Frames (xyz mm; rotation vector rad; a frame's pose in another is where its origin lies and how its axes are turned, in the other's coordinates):
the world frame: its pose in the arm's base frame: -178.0 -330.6 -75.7 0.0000 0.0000 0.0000
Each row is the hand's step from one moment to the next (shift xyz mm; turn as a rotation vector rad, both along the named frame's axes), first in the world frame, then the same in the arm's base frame.
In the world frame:
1: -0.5 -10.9 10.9 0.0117 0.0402 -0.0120
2: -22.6 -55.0 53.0 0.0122 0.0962 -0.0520
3: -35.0 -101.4 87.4 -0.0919 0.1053 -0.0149
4: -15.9 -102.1 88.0 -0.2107 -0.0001 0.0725
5: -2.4 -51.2 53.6 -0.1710 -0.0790 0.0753
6: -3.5 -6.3 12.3 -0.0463 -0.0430 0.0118
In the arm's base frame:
1: -0.5 -10.9 10.9 0.0117 0.0402 -0.0120
2: -22.6 -55.0 53.0 0.0122 0.0962 -0.0520
3: -35.0 -101.4 87.4 -0.0919 0.1053 -0.0149
4: -15.9 -102.1 88.0 -0.2107 -0.0001 0.0725
5: -2.4 -51.2 53.6 -0.1710 -0.0790 0.0753
6: -3.5 -6.3 12.3 -0.0463 -0.0430 0.0118

